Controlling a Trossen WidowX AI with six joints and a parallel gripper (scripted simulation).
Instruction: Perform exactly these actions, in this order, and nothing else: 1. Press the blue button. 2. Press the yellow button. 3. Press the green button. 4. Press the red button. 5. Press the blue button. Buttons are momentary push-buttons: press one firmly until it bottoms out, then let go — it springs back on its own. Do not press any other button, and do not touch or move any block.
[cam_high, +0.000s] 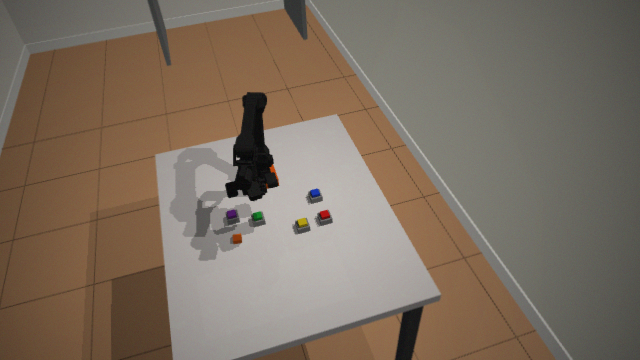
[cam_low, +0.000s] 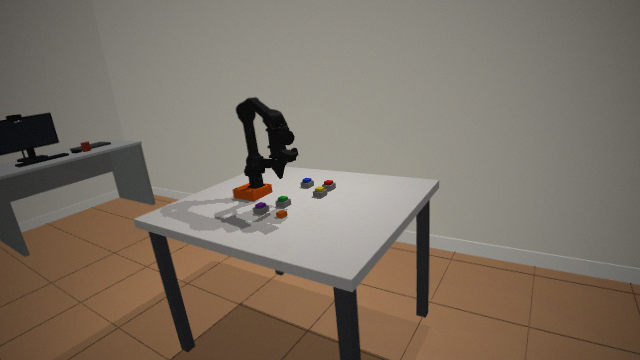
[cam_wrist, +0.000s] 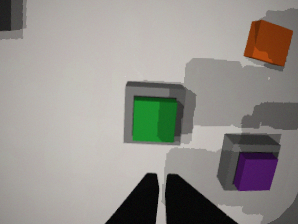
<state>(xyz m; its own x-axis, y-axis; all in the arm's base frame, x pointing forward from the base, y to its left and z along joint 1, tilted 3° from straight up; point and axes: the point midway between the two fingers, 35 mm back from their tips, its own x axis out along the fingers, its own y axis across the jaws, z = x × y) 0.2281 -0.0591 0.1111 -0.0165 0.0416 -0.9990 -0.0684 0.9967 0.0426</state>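
Now: gripper tip 9 cm above the green button. Also, from my gripper tip: purple button (4 cm behind, 10 cm to the right, 9 cm below); small orange block (7 cm ahead, 9 cm to the right, 12 cm below); yellow button (8 cm ahead, 16 cm to the left, 9 cm below).
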